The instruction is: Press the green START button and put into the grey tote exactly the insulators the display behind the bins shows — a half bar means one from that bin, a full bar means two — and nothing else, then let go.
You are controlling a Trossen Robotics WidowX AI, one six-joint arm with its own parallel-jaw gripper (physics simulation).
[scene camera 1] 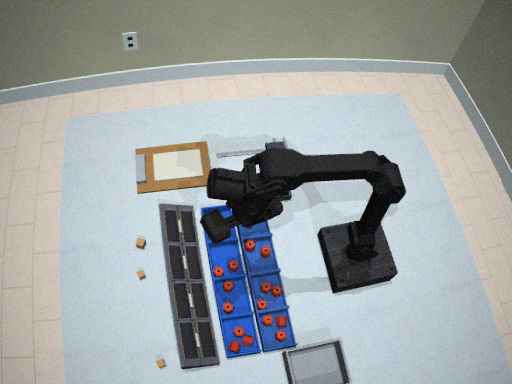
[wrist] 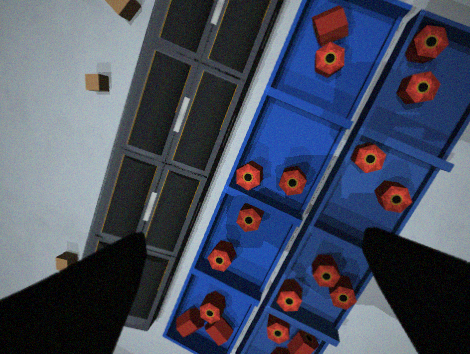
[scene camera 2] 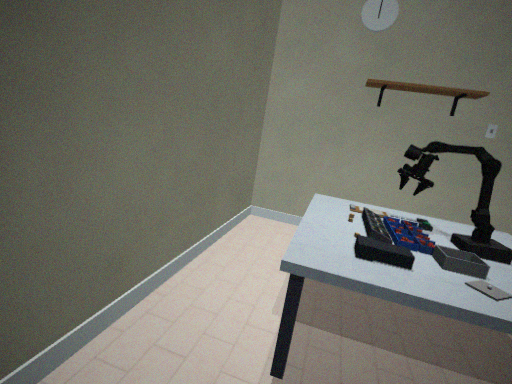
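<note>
My gripper [scene camera 2: 408,191] [wrist: 255,241] is open and empty, high above the bins; its fingertips are hard to make out in scene camera 1. Two rows of blue bins [scene camera 1: 225,250] [wrist: 300,125] hold red insulators [scene camera 1: 233,265] [wrist: 330,58], some upright and some on their sides. The display [scene camera 1: 189,285] [scene camera 2: 375,227] [wrist: 159,107] beside them has dark cells with thin orange outlines and short white bars along its middle; no lit bars can be made out. The green START button [scene camera 2: 425,225] is hidden by the arm in scene camera 1. The grey tote [scene camera 1: 317,365] [scene camera 2: 462,265] shows no insulator in scene camera 1.
Small wooden cubes [scene camera 1: 141,242] [wrist: 97,82] lie beyond the display. A clipboard [scene camera 1: 206,170] and a thin metal tool [scene camera 1: 240,153] lie past the bins' far end. A black box [scene camera 2: 382,251] stands at the display's near end. A flat plate [scene camera 2: 487,289] lies near the tote.
</note>
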